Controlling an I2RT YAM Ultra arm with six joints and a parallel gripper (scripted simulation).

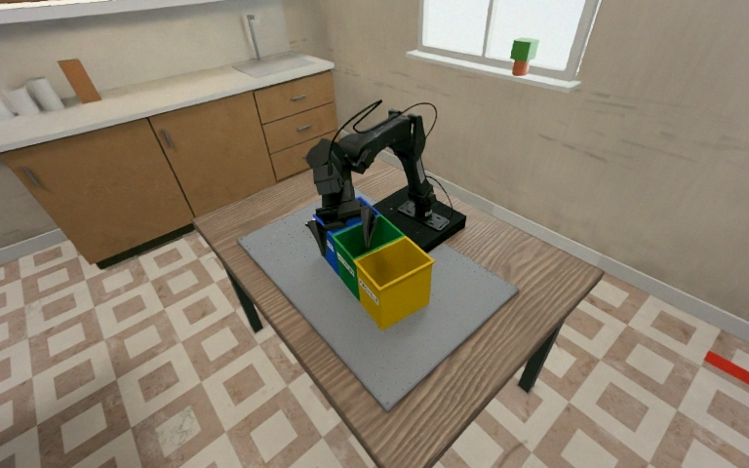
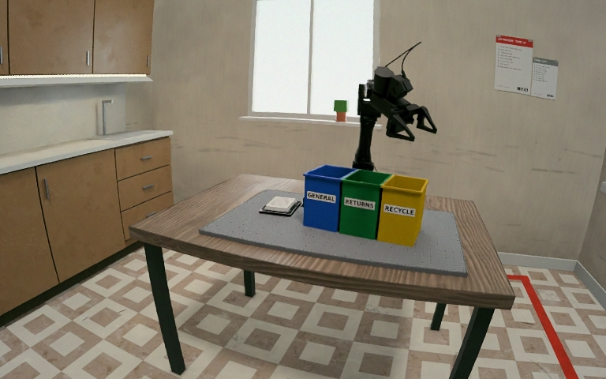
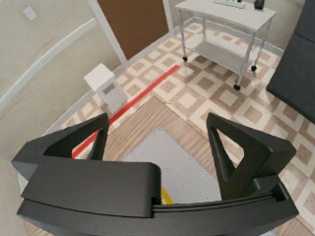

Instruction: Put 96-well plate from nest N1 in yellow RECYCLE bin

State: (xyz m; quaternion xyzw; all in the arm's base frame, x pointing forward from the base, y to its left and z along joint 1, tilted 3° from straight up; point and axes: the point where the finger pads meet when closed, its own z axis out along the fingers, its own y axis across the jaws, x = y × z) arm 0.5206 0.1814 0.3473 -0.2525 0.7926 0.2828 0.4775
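The white 96-well plate is 470 mm to the right of my hand, 340 mm below it and 320 mm behind it. The rest, counted from my hand: green returns bin: 270 mm below, 210 mm behind, 150 mm to the right; then blue general bin: 270 mm to the right, 270 mm below, 240 mm behind; then yellow recycle bin: 270 mm below, 180 mm behind, 20 mm to the right.
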